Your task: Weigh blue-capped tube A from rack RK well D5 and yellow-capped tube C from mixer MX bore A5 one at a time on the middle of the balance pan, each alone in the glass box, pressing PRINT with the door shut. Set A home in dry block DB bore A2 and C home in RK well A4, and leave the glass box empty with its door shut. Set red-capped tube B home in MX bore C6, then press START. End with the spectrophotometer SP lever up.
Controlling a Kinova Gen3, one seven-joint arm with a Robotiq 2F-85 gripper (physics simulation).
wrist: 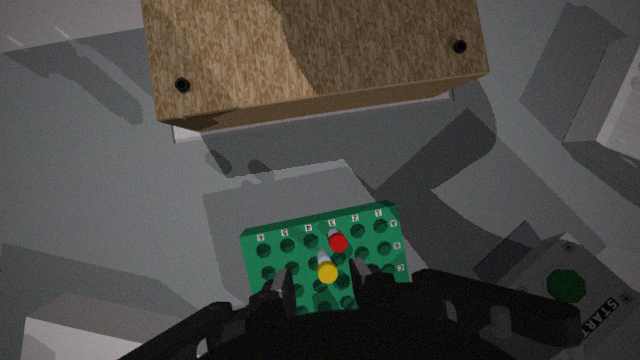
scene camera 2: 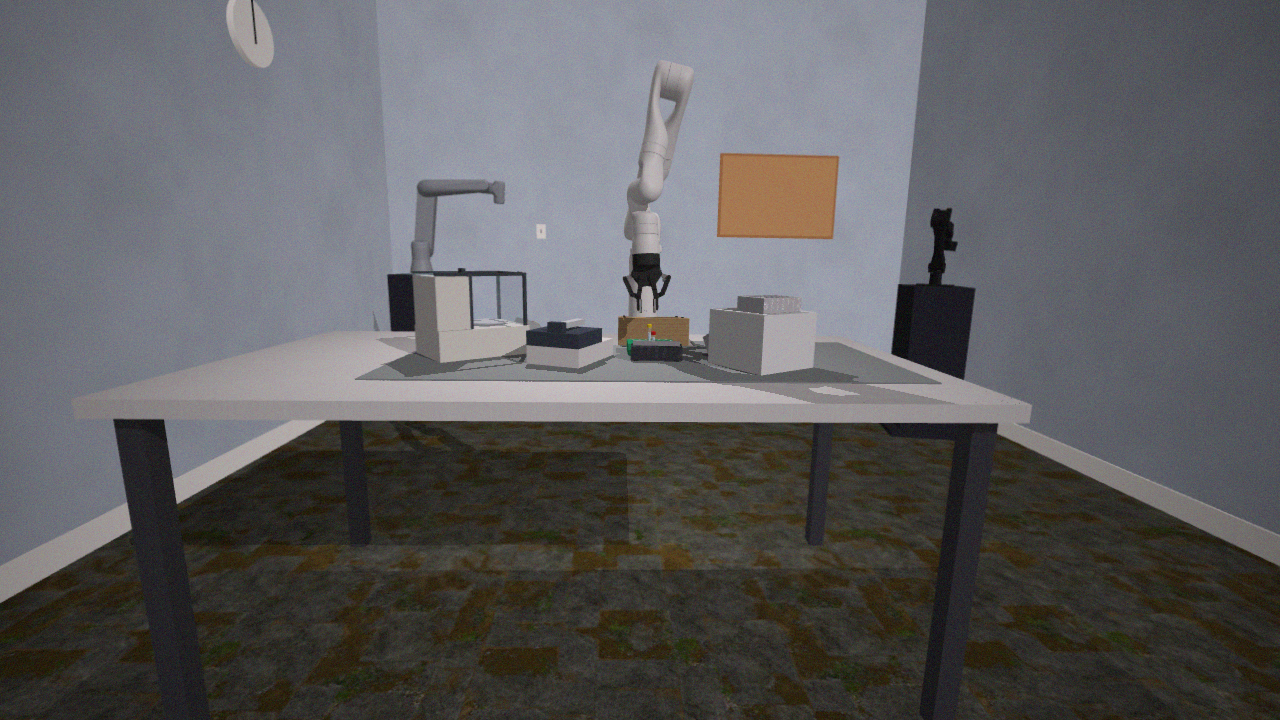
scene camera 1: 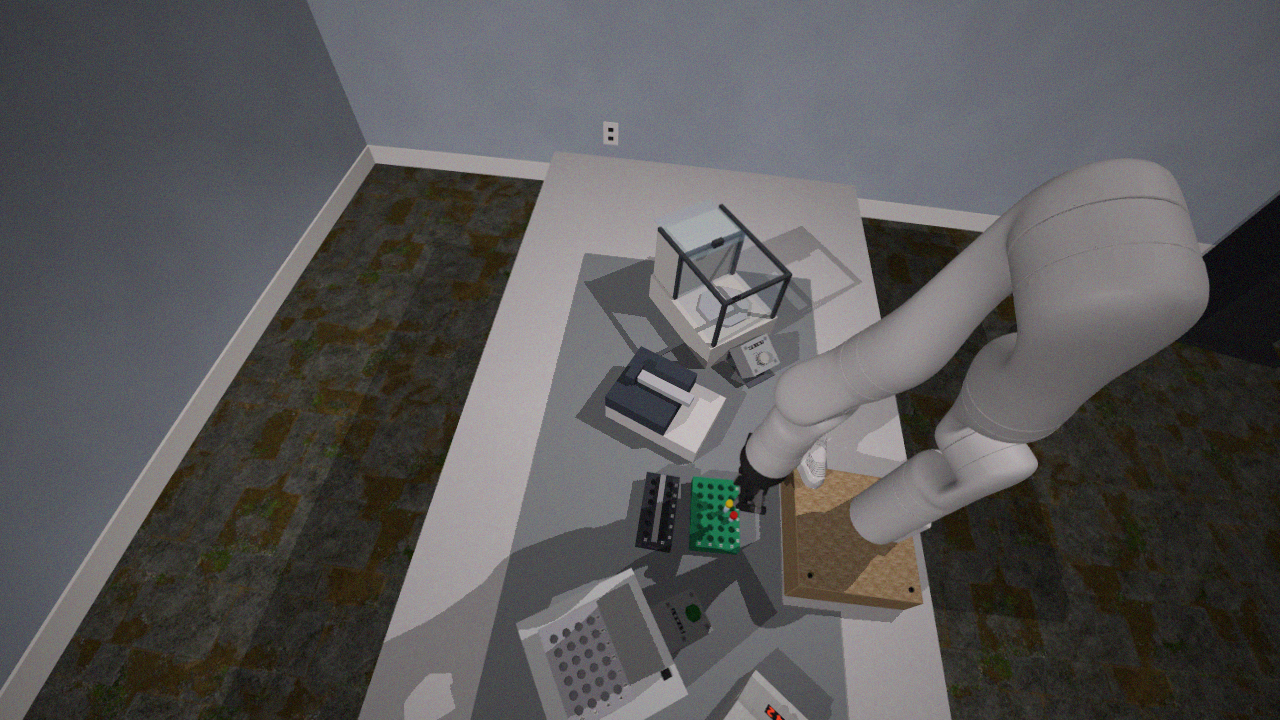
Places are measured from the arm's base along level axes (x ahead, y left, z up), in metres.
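Where they show: gripper, between the fingertips: (wrist: 322,280) (scene camera 2: 647,312) (scene camera 1: 738,494); arm's base, origin of its link: (scene camera 2: 642,316) (scene camera 1: 874,517).
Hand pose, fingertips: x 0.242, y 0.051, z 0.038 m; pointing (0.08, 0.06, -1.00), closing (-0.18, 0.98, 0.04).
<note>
Things, the pixels of their top centre, and the offset from my fingertips. "spot": a spot on its surface instead.
- green rack, centre of its top: (wrist: 329,272) (scene camera 1: 715,512) (scene camera 2: 650,341) 0.024 m ahead, 0.013 m left, 0.076 m down
- Yellow-capped tube C, centre of its top: (wrist: 327,274) (scene camera 1: 729,503) (scene camera 2: 649,324) 0.008 m ahead, 0.007 m left, 0.031 m down
- Red-capped tube B, centre of its top: (wrist: 338,243) (scene camera 1: 734,514) 0.006 m back, 0.016 m left, 0.053 m down
- glass box, a spot on its surface: (scene camera 1: 756,250) spot: 0.082 m ahead, 0.490 m right, 0.089 m up
- dark block, centre of its top: (scene camera 1: 659,506) (scene camera 2: 656,340) 0.123 m ahead, 0.042 m left, 0.059 m down
- dark-topped device, centre of its top: (scene camera 1: 669,387) (scene camera 2: 571,319) 0.171 m ahead, 0.168 m right, 0.005 m down
- pale bar, centre of its top: (scene camera 1: 665,386) (scene camera 2: 570,320) 0.177 m ahead, 0.169 m right, 0.009 m down
- white bored box, centre of its top: (scene camera 1: 629,640) (scene camera 2: 750,294) 0.106 m ahead, 0.272 m left, 0.064 m up
- green START button, centre of its top: (wrist: 576,291) (scene camera 1: 693,612) 0.024 m ahead, 0.195 m left, 0.032 m down
My gripper (scene camera 1: 753,507) (scene camera 2: 648,308) (wrist: 322,280) is partly open and empty, above the green rack (scene camera 1: 692,501) (wrist: 370,240). Yellow-capped tube C (scene camera 1: 729,503) (scene camera 2: 649,327) (wrist: 327,272) is upright or slightly tilted at the rack, showing between the fingertips in the wrist view, apart from them. Its cap is higher than the red one; its well is unclear, near columns 3 and 4. Red-capped tube B (scene camera 1: 733,515) (wrist: 338,242) stands in well A3. Blue-capped tube A does not show. The glass box (scene camera 1: 756,250) holds no visible tube; its door state is unclear.
A dark block (scene camera 1: 645,528) lies beside the rack. A dark-topped device (scene camera 1: 637,411) with a pale bar (scene camera 1: 665,387) stands behind. The white bored box (scene camera 1: 669,694) (scene camera 2: 747,340) is beside the green START button (scene camera 1: 692,613) (wrist: 565,285). The wooden base (scene camera 1: 850,555) (wrist: 240,60) is near the rack.
</note>
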